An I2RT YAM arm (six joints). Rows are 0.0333 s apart.
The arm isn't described. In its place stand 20 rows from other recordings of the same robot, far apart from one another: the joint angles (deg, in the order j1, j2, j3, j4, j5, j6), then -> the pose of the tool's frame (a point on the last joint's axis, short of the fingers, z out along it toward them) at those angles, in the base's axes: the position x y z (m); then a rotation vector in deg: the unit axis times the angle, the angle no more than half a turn.
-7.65, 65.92, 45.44, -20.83, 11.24, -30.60 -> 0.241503 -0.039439 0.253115 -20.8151 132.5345 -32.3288
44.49, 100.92, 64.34, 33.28, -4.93, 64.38 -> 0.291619 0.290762 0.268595 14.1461 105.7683 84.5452
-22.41, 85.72, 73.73, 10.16, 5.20, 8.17 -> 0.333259 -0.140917 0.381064 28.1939 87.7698 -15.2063
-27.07, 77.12, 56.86, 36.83, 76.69, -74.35 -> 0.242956 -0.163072 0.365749 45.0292 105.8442 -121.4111
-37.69, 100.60, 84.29, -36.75, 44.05, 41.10 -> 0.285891 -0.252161 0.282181 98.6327 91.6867 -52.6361
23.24, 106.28, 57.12, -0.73, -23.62, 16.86 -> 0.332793 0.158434 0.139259 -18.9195 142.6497 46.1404
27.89, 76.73, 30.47, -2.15, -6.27, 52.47 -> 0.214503 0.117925 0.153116 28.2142 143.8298 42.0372
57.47, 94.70, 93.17, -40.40, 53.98, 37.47 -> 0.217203 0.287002 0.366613 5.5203 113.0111 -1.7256
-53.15, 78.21, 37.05, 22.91, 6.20, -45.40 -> 0.173176 -0.237479 0.221597 12.8166 119.5723 -70.1070
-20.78, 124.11, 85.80, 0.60, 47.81, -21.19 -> 0.434689 -0.193161 0.167397 27.4555 128.3985 -75.6501
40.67, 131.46, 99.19, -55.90, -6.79, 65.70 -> 0.329073 0.288298 0.121978 -37.8583 -171.3237 -8.4806
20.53, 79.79, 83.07, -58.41, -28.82, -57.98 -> 0.251055 0.112341 0.360937 -95.2987 99.1394 19.5357
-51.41, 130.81, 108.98, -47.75, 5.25, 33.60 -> 0.297142 -0.377579 0.175339 109.2340 117.2290 -11.7246
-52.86, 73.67, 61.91, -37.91, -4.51, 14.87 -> 0.164474 -0.212521 0.292191 76.3517 117.4074 -11.5244
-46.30, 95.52, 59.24, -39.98, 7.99, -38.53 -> 0.206694 -0.223455 0.173544 13.2285 173.2197 -23.0742
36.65, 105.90, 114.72, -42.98, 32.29, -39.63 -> 0.341387 0.230295 0.405808 -59.9340 106.2851 -36.5644
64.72, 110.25, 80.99, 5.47, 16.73, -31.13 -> 0.202865 0.405557 0.250176 -76.1266 83.2275 5.3476
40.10, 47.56, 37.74, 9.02, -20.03, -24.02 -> 0.145838 0.138749 0.324164 -61.4916 68.4400 28.3517
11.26, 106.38, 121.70, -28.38, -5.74, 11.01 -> 0.412672 0.085791 0.464659 -4.3602 103.7661 21.0290
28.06, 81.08, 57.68, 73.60, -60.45, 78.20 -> 0.238122 0.162027 0.402414 -45.1272 69.2900 111.6998
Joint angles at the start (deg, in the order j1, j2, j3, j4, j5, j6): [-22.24 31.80 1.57 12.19 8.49 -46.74]
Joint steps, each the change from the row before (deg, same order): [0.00 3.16 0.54 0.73 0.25 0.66]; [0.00 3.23 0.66 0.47 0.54 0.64]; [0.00 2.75 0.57 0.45 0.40 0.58]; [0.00 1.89 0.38 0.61 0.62 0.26]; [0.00 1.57 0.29 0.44 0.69 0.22]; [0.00 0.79 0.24 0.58 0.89 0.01]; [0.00 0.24 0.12 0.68 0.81 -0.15]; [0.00 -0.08 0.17 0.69 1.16 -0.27]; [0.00 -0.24 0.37 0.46 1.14 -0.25]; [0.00 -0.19 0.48 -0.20 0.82 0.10]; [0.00 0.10 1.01 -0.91 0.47 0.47]
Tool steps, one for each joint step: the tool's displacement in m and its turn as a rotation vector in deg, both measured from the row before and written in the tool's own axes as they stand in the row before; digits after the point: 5 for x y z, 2 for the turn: [0.00045 0.00108 0.00380 -1.18 1.47 0.38]; [0.00052 0.00096 0.00405 -1.11 1.83 0.31]; [0.00033 0.00081 0.00360 -0.93 1.49 0.30]; [0.00002 0.00010 0.00256 -0.18 1.07 0.10]; [0.00030 0.00025 0.00217 -0.09 1.07 0.06]; [-0.00053 -0.00099 0.00112 0.66 0.60 0.02]; [-0.00082 -0.00141 0.00034 0.96 0.18 -0.03]; [-0.00129 -0.00231 -0.00010 1.47 0.16 -0.05]; [-0.00206 -0.00314 -0.00029 1.54 0.07 0.02]; [-0.00174 -0.00253 -0.00017 0.90 0.26 0.22]; [-0.00300 -0.00326 0.00036 0.33 0.33 0.47]
